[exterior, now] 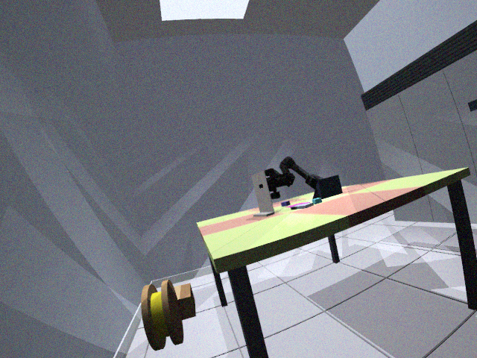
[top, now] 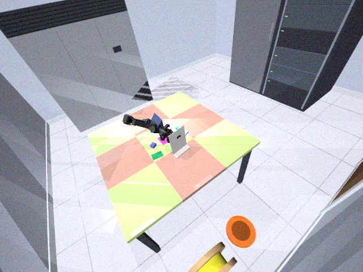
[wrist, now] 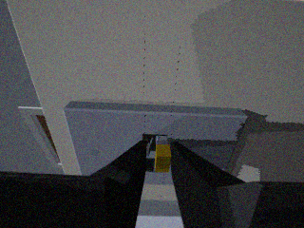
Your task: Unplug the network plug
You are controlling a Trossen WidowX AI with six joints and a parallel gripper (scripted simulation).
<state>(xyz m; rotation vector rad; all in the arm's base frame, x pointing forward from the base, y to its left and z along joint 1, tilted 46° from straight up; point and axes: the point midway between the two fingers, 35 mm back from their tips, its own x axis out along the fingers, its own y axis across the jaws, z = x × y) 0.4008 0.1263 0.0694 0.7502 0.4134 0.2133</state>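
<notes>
The magenta square is 20 cm behind my gripper tip, 4 cm to the right of it and 17 cm below it. Also, from my gripper tip: green flat piece 6 cm behind, 20 cm to the right, 17 cm below; then grey upright panel 2 cm ahead, 1 cm to the left, 6 cm below.
</notes>
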